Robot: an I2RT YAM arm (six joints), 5 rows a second.
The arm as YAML. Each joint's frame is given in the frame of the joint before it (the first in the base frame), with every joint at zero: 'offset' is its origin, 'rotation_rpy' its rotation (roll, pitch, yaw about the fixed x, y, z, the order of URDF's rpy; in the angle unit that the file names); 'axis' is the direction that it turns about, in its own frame. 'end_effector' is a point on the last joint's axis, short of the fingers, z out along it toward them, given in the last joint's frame.
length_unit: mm
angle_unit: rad
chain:
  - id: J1
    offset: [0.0, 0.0, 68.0]
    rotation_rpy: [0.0, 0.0, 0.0]
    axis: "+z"
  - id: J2
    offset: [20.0, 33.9, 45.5]
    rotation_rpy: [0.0, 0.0, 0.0]
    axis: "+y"
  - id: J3
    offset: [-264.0, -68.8, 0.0]
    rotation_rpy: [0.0, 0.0, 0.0]
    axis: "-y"
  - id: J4
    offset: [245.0, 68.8, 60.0]
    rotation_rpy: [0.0, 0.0, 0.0]
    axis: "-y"
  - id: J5
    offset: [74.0, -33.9, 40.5]
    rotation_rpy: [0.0, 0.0, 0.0]
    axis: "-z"
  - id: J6
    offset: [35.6, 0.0, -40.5]
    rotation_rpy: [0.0, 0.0, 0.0]
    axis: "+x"
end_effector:
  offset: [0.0, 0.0, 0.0]
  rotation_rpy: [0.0, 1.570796, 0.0]
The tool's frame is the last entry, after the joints.
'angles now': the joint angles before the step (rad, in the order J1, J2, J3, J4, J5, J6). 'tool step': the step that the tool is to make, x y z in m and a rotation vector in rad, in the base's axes. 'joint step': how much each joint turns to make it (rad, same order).
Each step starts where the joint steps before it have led.
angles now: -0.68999, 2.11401, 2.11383, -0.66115, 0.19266, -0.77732
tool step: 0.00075, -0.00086, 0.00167, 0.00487, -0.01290, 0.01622
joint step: -0.00193, 0.00436, 0.01145, 0.00004, -0.02169, -0.00165
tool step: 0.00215, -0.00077, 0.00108, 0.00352, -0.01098, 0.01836
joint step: 0.00013, 0.00926, 0.01681, -0.00081, -0.02039, -0.00336
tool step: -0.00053, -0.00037, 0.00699, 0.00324, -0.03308, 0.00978
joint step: -0.00302, -0.00146, 0.01885, 0.00148, -0.02434, 0.01151
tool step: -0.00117, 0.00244, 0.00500, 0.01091, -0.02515, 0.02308
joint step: -0.00009, -0.01155, -0.00146, 0.00153, -0.03308, 0.00651
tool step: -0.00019, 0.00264, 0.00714, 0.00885, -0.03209, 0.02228
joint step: 0.00154, -0.00734, 0.01153, -0.00069, -0.03260, 0.01072
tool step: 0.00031, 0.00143, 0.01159, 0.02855, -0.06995, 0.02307
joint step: -0.00151, 0.00030, 0.03596, -0.00150, -0.05706, 0.04240
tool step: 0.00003, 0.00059, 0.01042, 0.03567, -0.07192, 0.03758
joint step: -0.00446, 0.00276, 0.03488, 0.00151, -0.07406, 0.04110
